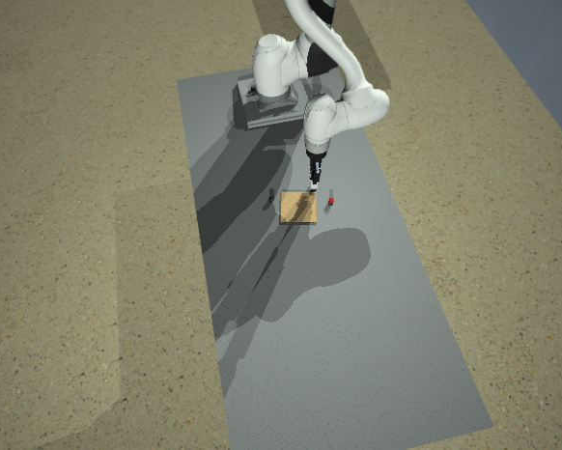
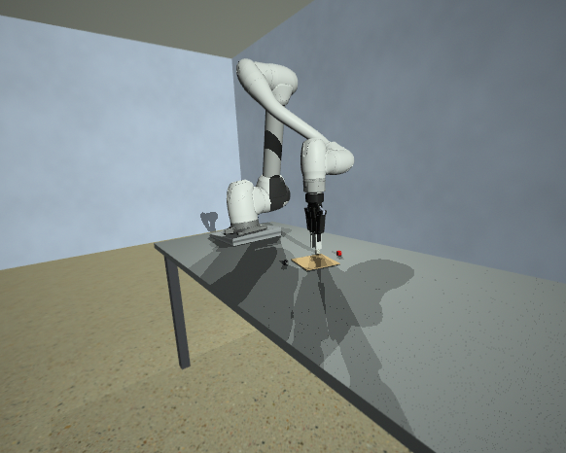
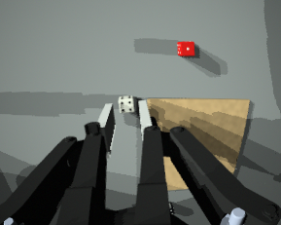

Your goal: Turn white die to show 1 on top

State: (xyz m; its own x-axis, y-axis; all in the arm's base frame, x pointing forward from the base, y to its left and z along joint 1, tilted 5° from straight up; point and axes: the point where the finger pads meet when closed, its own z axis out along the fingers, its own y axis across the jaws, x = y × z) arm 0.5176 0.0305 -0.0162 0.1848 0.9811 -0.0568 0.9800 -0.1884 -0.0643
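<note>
My hand is 5 cm above the white die and 1 cm to the right of it. Round my hand: black die (18 cm to the right, 5 cm below, 1 cm ahead); then tan mat (8 cm to the right, 7 cm ahead, 5 cm below); then red die (8 cm ahead, 5 cm to the left, 5 cm below).
</note>
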